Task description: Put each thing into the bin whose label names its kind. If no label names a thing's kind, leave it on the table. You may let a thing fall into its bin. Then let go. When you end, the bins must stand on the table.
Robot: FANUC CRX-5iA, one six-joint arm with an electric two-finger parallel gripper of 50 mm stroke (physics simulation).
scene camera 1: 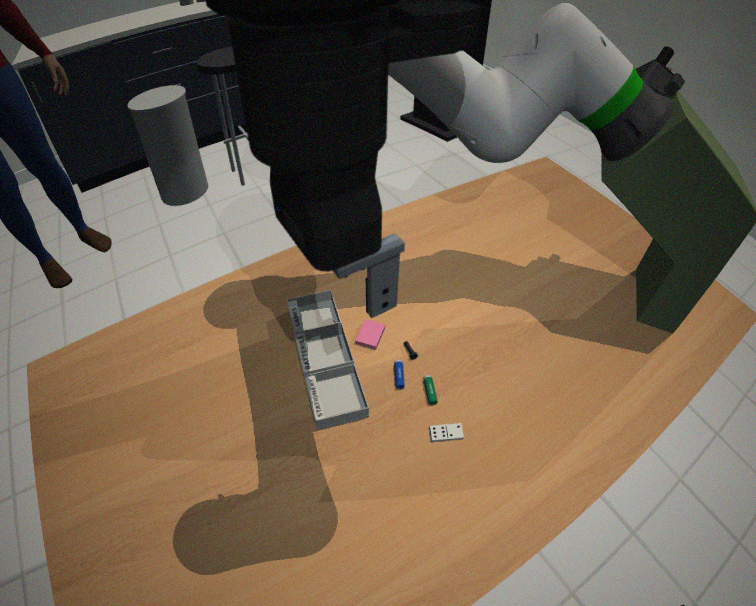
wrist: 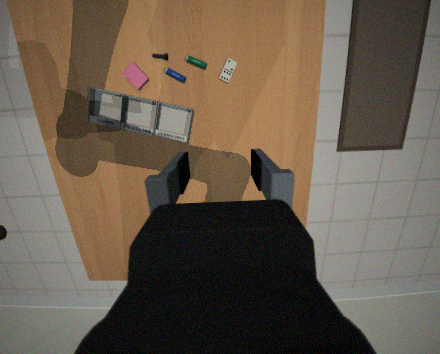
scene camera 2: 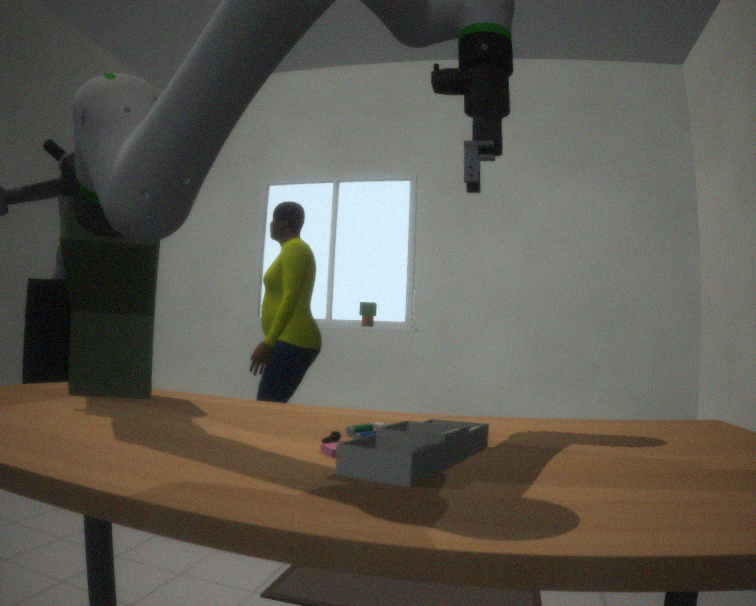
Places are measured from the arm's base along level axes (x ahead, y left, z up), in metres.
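Where they show: gripper, between the fingertips: (scene camera 1: 361, 284) (wrist: 220, 163) (scene camera 2: 472, 187); arm's base, origin of its link: (scene camera 1: 637, 129).
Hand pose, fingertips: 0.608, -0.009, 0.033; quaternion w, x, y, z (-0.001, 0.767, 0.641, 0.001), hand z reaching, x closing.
Each offset is from my fingertips to the top centre of the thing, as dx, dy, dz. Level surfaces: height alone.
A grey three-part bin tray @[-0.070, -0.186, -0.344] (scene camera 1: 343, 420) (scene camera 2: 372, 464) (wrist: 191, 126) stands on the table, labelled GAMES, BATTERIES and STATIONERY; no things show inside. Beside it lie a pink block @[-0.163, -0.172, -0.373] (scene camera 1: 370, 333) (scene camera 2: 328, 448) (wrist: 136, 76), a black screw-like piece @[-0.190, -0.101, -0.370] (scene camera 1: 410, 350) (scene camera 2: 331, 436) (wrist: 160, 56), a blue cylinder @[-0.142, -0.078, -0.369] (scene camera 1: 399, 374) (wrist: 176, 75) and a green cylinder @[-0.158, -0.022, -0.369] (scene camera 1: 430, 390) (scene camera 2: 361, 428) (wrist: 196, 62), both battery-like, and a white domino @[-0.122, +0.049, -0.376] (scene camera 1: 446, 432) (wrist: 228, 70). My gripper (scene camera 2: 472, 188) (wrist: 220, 163) is open and empty, high above the table; one finger is hidden in scene camera 1.
The wooden table @[dz -0.383] (scene camera 1: 151, 404) (scene camera 2: 220, 505) (wrist: 280, 100) carries my green base (scene camera 1: 687, 208) (scene camera 2: 110, 321). Arm shadows cross the table and bins. A person in yellow (scene camera 2: 293, 296) stands behind the table; another person (scene camera 1: 31, 145) stands near a grey cylinder (scene camera 1: 169, 148) and a stool (scene camera 1: 216, 59).
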